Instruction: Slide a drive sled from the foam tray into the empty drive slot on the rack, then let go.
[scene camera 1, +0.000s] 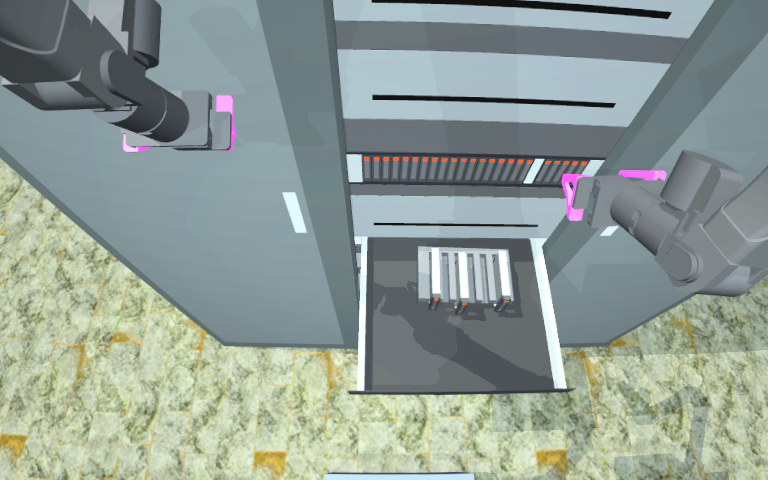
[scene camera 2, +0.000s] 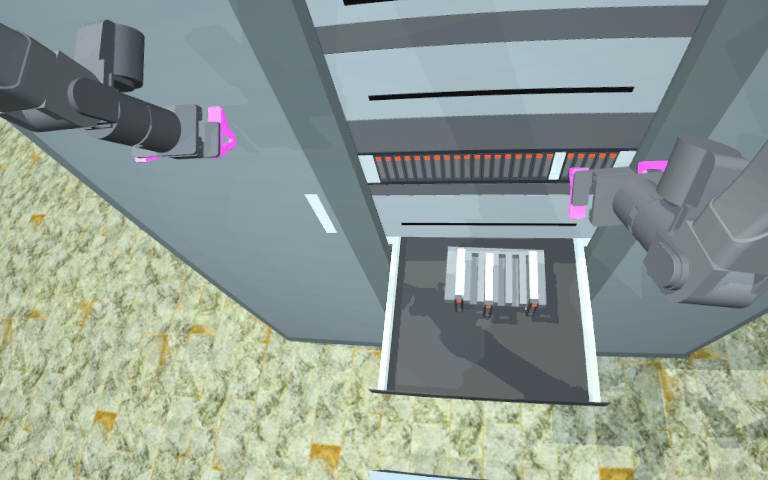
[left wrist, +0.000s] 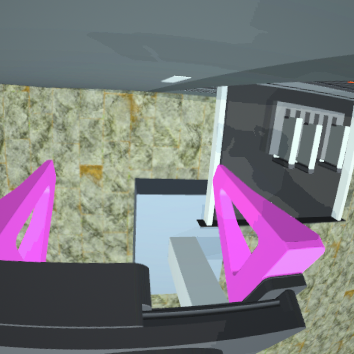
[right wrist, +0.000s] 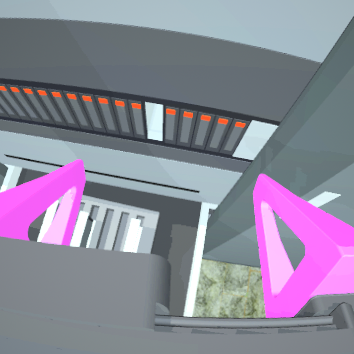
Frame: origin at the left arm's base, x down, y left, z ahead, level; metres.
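Where they show: left gripper, fingertip midpoint: (scene camera 1: 200, 135) (scene camera 2: 207, 144) (left wrist: 136, 169); right gripper, fingertip midpoint: (scene camera 1: 591, 176) (scene camera 2: 605, 169) (right wrist: 170, 175).
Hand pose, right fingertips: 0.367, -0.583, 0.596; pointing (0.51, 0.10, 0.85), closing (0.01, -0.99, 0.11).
Note:
Each offset is from my right fingertips to the top centre of the thing, as dx, dy, dz. "spot": to the spot under its first point.
The pale foam tray @(+0.380, +0.131, +0.003) (scene camera 1: 423, 277) (scene camera 2: 450, 277) (left wrist: 275, 130) (right wrist: 151, 220) lies in the pulled-out drawer. Three white drive sleds stand in it: a left sled @(+0.323, +0.207, -0.021) (scene camera 1: 435, 271) (scene camera 2: 460, 271), a middle sled @(+0.323, +0.148, -0.031) (scene camera 1: 462, 271) (scene camera 2: 488, 277) and a right sled @(+0.323, +0.057, -0.026) (scene camera 1: 502, 271) (scene camera 2: 533, 277). A pale upright strip @(spot: +0.151, +0.024, +0.126) (scene camera 1: 533, 170) (scene camera 2: 557, 165) (right wrist: 155, 121) breaks the rack's row of orange-topped drives; I cannot tell whether it is the empty slot. My right gripper (scene camera 1: 607, 183) (scene camera 2: 614, 178) (right wrist: 170, 175) is open and empty, near the row's right end. My left gripper (scene camera 1: 184, 135) (scene camera 2: 186, 144) (left wrist: 136, 169) is open and empty, by the left cabinet.
The drawer @(spot: +0.397, +0.162, -0.259) (scene camera 1: 458, 391) (scene camera 2: 487, 396) has white side rails and juts out below the rack panels. Cabinet doors @(spot: +0.461, +0.650, +0.085) (scene camera 1: 254, 254) (scene camera 2: 283, 254) flank the rack. In the left wrist view a pale blue block (left wrist: 155, 215) and a grey beam (left wrist: 192, 270) show below the drawer.

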